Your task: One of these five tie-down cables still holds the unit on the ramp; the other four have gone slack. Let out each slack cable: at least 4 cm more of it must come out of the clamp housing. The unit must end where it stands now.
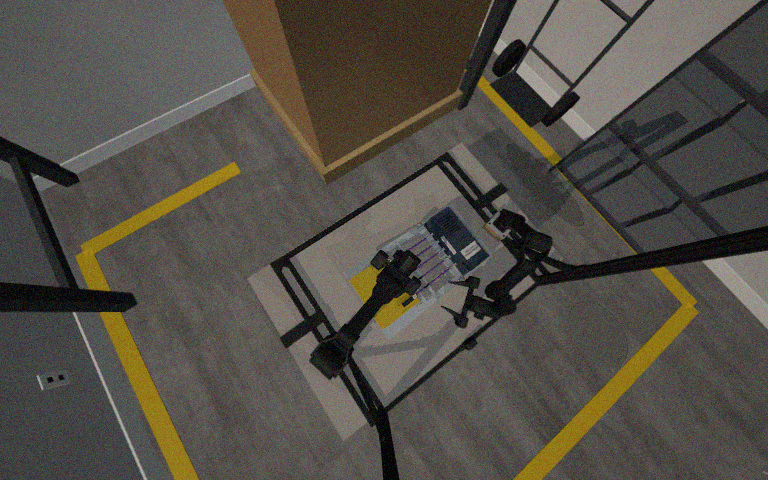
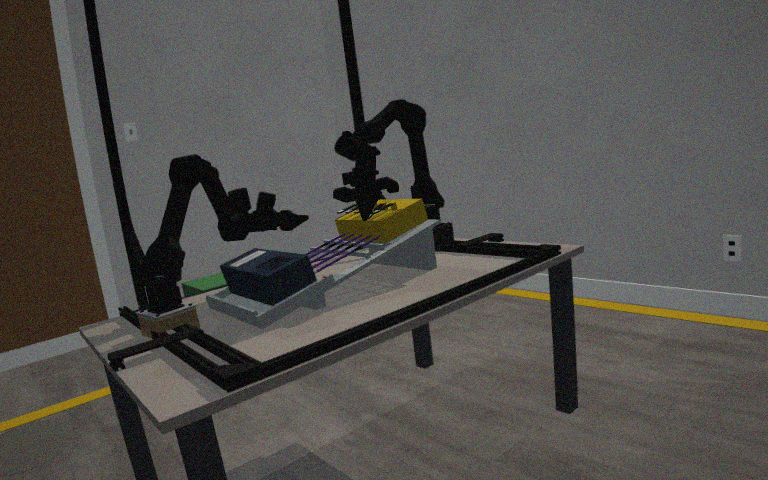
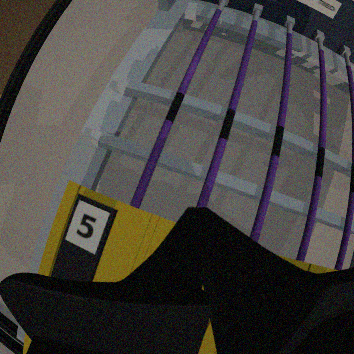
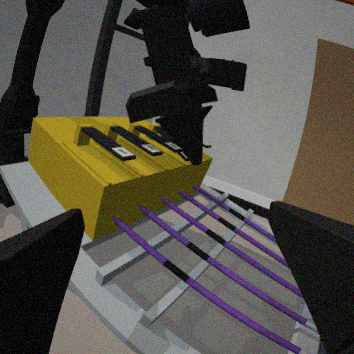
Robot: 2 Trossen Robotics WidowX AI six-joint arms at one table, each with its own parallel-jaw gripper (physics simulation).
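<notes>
A yellow clamp housing (image 1: 366, 283) (image 2: 394, 220) (image 3: 119, 242) (image 4: 70, 168) sits at the top of a grey ramp (image 2: 411, 248) (image 4: 46, 197). Five purple cables (image 1: 430, 263) (image 2: 336, 246) (image 3: 226, 123) (image 4: 211, 260), each with a black band, run from it down to the dark blue unit (image 1: 455, 236) (image 2: 267, 276) at the ramp's foot. My left gripper (image 1: 410, 292) (image 2: 366, 214) (image 3: 195, 216) (image 4: 197, 163) is shut and empty. Its tip rests on the housing top beside lever 5 (image 3: 86, 228), hiding the lever next to it. My right gripper (image 1: 454, 297) (image 2: 298, 220) (image 4: 177, 216) is open and empty, in the air beside the cables.
The ramp stands on a table (image 2: 477, 273) edged by a black frame (image 1: 358, 211) (image 2: 430, 305). A green block (image 2: 201, 283) lies behind the unit. A tall brown crate (image 1: 373, 71) (image 4: 326, 140) and a hand truck (image 1: 534, 71) stand on the floor beyond.
</notes>
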